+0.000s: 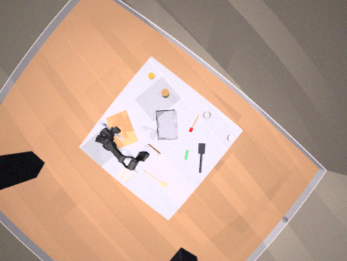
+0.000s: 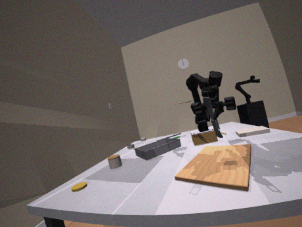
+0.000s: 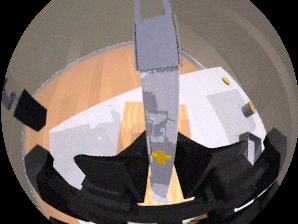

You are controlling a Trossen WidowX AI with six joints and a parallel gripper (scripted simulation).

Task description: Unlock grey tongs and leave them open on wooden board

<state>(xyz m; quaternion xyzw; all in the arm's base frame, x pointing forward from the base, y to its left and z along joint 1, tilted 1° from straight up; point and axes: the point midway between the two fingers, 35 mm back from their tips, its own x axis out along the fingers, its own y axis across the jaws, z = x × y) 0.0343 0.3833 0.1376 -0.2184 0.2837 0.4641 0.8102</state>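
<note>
Now: the yellow lock piece 3 cm to the right of my gripper tip, 2 cm behind it and 2 cm above it. The rest, counted from my gripper tip: roasting tin 39 cm to the right, 32 cm ahead, 16 cm below; white slab 35 cm to the right, 35 cm behind, 18 cm below; wooden board 18 cm below, 3 cm to the right.
</note>
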